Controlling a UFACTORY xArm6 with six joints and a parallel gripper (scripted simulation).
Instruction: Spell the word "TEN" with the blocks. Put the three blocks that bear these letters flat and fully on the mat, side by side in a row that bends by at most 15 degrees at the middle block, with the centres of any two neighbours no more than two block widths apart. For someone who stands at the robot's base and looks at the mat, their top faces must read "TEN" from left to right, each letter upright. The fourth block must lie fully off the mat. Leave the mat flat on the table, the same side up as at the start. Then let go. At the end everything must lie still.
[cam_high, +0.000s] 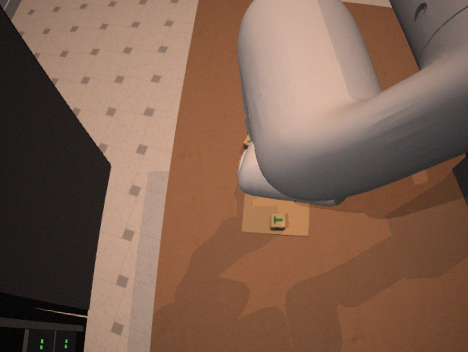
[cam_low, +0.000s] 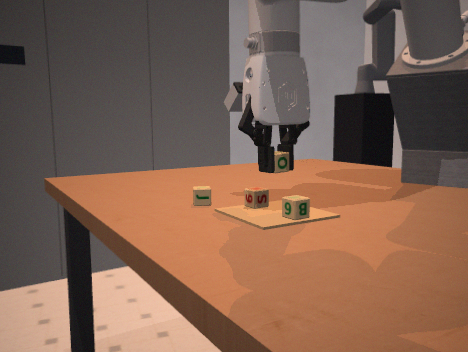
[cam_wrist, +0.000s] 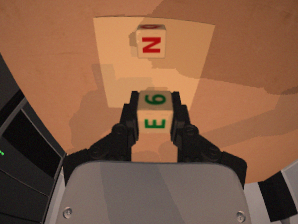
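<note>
Right now my hand is 9 cm above the tan mat. The rest, counted from my hand: X block: 13 cm to the right, 7 cm below, 7 cm ahead; E block: 1 cm below; T block: 7 cm below, 5 cm to the left.
</note>
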